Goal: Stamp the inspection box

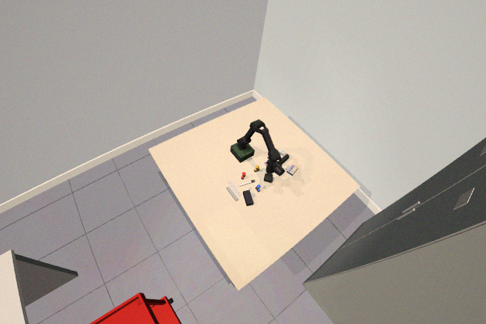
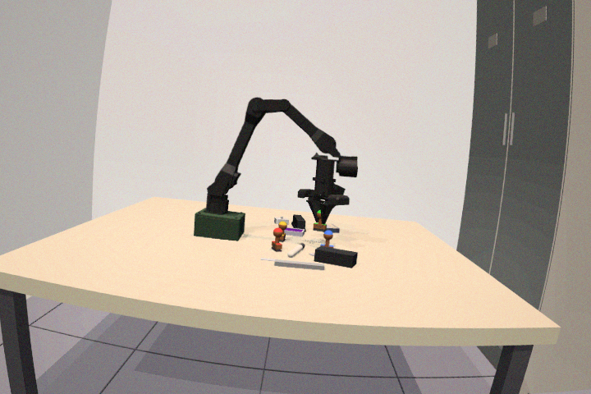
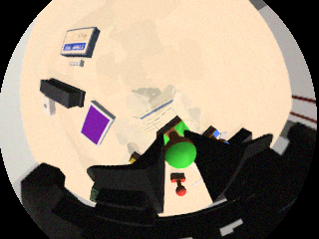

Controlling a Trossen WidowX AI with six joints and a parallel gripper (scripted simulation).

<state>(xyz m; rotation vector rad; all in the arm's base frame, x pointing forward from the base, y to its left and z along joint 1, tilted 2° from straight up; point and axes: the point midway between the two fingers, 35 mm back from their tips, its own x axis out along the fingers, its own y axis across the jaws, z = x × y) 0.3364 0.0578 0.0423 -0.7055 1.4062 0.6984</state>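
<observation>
The pale card lies 70 mm below my gripper tip and 10 mm behind it. From my gripper tip the other things lie so: green-knobbed stamp right at my gripper tip; then yellow-knobbed stamp 120 mm behind, 50 mm below, 20 mm to the right; then blue-knobbed stamp 100 mm to the right, 50 mm below, 40 mm ahead.
</observation>
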